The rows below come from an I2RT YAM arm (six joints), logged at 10 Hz.
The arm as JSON. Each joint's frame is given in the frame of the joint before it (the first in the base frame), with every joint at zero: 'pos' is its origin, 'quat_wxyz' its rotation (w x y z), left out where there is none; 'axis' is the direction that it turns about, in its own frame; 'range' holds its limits. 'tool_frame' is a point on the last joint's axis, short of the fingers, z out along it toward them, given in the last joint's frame.
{
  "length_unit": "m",
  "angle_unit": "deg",
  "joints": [
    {
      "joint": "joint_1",
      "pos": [
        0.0,
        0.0,
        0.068
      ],
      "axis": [
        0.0,
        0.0,
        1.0
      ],
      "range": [
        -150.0,
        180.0
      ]
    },
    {
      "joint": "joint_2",
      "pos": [
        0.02,
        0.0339,
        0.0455
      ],
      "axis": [
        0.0,
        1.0,
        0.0
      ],
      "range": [
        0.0,
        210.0
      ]
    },
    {
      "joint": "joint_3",
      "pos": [
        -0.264,
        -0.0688,
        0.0
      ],
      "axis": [
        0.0,
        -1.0,
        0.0
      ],
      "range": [
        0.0,
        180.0
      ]
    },
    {
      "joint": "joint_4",
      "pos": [
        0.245,
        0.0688,
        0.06
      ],
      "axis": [
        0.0,
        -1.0,
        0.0
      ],
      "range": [
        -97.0,
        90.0
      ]
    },
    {
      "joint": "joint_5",
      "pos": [
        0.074,
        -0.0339,
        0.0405
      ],
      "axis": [
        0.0,
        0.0,
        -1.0
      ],
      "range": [
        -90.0,
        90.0
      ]
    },
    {
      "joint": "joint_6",
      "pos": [
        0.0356,
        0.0,
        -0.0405
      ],
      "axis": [
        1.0,
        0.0,
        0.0
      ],
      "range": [
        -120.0,
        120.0
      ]
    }
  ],
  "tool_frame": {
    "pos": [
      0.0,
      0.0,
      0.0
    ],
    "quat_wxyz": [
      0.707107,
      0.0,
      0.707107,
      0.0
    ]
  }
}
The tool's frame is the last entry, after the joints.
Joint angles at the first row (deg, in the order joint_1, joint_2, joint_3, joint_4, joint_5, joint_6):
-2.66, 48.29, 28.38, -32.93, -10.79, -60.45
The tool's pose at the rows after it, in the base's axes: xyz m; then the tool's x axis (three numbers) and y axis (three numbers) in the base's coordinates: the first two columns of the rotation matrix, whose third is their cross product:
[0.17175 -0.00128 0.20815 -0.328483 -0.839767 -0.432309 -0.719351 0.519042 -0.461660]
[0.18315 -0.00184 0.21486 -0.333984 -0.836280 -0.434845 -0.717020 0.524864 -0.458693]
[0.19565 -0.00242 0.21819 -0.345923 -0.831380 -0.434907 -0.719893 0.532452 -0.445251]
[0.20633 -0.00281 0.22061 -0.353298 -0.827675 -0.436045 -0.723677 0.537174 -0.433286]
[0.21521 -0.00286 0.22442 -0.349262 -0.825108 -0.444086 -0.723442 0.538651 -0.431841]
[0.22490 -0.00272 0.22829 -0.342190 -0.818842 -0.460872 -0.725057 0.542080 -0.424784]
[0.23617 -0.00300 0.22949 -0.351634 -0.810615 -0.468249 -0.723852 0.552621 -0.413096]
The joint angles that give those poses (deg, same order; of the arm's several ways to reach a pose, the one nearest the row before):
-2.65, 50.91, 31.62, -32.75, -10.81, -60.40
-2.66, 54.11, 34.30, -32.27, -10.76, -60.01
-2.66, 57.84, 36.80, -31.77, -10.76, -59.51
-2.66, 60.93, 38.94, -31.46, -10.94, -59.18
-2.63, 63.07, 40.82, -30.96, -11.40, -59.00
-2.65, 65.36, 42.85, -30.44, -12.49, -58.65
-2.63, 68.27, 44.88, -29.82, -12.75, -57.87

